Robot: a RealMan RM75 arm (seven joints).
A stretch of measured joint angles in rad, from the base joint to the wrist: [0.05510, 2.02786, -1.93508, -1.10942, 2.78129, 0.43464, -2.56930]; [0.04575, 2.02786, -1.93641, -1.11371, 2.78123, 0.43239, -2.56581]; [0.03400, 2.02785, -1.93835, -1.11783, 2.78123, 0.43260, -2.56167]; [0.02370, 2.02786, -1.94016, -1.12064, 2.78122, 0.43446, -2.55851]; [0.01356, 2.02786, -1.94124, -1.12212, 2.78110, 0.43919, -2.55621]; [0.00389, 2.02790, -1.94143, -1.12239, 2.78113, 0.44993, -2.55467]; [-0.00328, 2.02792, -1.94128, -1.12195, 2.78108, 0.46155, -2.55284]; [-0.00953, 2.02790, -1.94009, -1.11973, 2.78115, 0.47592, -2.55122]
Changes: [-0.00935, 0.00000, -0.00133, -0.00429, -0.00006, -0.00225, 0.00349]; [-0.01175, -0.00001, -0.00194, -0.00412, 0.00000, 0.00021, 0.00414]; [-0.01030, 0.00001, -0.00181, -0.00281, -0.00001, 0.00186, 0.00316]; [-0.01014, 0.00000, -0.00108, -0.00148, -0.00012, 0.00473, 0.00230]; [-0.00967, 0.00004, -0.00019, -0.00027, 0.00003, 0.01074, 0.00154]; [-0.00717, 0.00002, 0.00015, 0.00044, -0.00005, 0.01162, 0.00183]; [-0.00625, -0.00002, 0.00119, 0.00222, 0.00007, 0.01437, 0.00162]
